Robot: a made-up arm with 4 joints.
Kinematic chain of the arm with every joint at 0, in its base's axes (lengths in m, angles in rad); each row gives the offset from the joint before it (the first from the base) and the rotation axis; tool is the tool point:
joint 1: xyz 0 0 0.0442 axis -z
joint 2: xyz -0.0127 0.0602 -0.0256 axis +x
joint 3: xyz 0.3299 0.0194 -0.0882 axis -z
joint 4: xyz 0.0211 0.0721 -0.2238 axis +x
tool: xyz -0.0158 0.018 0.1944
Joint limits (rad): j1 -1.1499..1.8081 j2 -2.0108..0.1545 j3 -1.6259..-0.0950 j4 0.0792..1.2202
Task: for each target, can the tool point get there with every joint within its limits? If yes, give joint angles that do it. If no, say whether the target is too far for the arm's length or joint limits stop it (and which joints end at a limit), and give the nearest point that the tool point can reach.
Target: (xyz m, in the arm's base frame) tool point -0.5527 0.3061 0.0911
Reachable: no: joint limits stop it (at a limit: joint 1, joint 2, joint 4) | nearest point -0.0333 0.3272 -0.0834 | short by 0.548 m
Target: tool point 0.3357 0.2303 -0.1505
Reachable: yes | joints -0.7151 -0.6519 -1.4945 1.0458
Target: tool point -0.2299 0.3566 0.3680
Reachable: no: joint limits stop it (at a limit: joint 1, joint 2, joint 4) | nearest point -0.0323 0.3412 -0.0827 | short by 0.492 m
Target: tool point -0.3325 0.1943 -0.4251
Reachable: no: joint limits stop it (at a limit: joint 1, joint 4) | nearest point -0.0208 0.2979 -0.0921 | short by 0.468 m
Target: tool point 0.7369 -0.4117 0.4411
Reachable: no: too far | nearest point 0.3755 -0.2098 0.1435 | short by 0.510 m
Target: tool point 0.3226 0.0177 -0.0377
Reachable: yes | joints -0.2383 -1.3255 -0.9362 0.4520
